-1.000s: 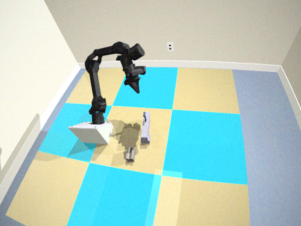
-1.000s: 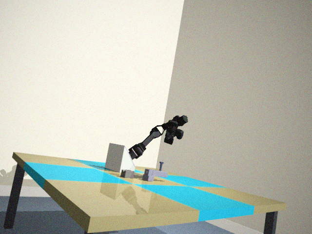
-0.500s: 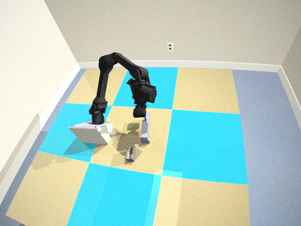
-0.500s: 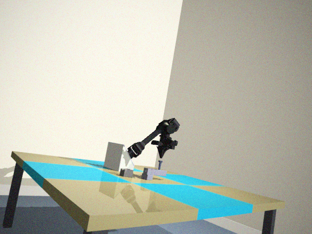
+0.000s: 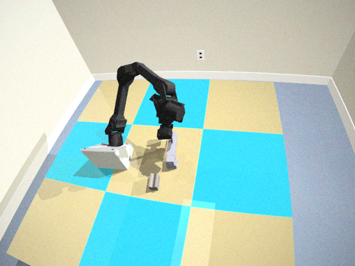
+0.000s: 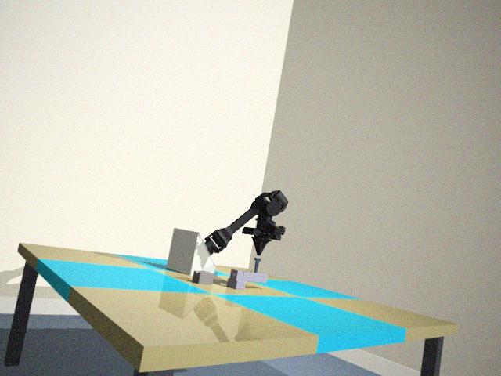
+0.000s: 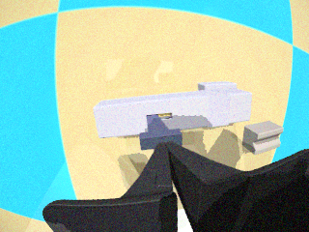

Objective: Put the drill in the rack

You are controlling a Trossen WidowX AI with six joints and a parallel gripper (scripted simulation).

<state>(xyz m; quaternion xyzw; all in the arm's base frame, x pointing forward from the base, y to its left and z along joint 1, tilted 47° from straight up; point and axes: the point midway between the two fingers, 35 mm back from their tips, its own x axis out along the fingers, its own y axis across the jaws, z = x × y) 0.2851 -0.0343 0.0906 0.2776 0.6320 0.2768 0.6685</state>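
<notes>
My gripper tip is now 4 cm above the dark blue key. Round my gripper tip: lavender grey block 4 cm to the right, 9 cm below; then drill 6 cm to the right, 8 cm below; then grey rack 8 cm behind, 20 cm to the right, 11 cm below.
</notes>
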